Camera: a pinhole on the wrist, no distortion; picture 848 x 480 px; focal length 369.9 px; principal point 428.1 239.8 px. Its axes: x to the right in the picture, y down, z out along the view. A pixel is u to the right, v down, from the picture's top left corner.
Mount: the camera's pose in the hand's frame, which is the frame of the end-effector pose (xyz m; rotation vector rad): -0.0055 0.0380 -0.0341 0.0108 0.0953 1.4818
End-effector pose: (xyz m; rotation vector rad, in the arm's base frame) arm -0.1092 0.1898 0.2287 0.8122 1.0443 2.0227
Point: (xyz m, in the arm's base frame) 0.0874 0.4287 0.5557
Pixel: 485 142
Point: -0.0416 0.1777 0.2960
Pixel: 413 357
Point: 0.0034 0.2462 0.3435
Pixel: 413 241
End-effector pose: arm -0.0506 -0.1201 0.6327 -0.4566 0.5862 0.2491
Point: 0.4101 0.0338 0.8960
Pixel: 313 87
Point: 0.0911 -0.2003 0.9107
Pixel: 28 305
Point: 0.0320 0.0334 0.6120
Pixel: 622 23
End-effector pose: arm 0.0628 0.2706 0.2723 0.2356 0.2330 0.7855
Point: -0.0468 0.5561 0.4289
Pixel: outside the picture
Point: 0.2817 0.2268 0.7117
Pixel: 351 208
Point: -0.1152 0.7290 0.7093
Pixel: outside the picture
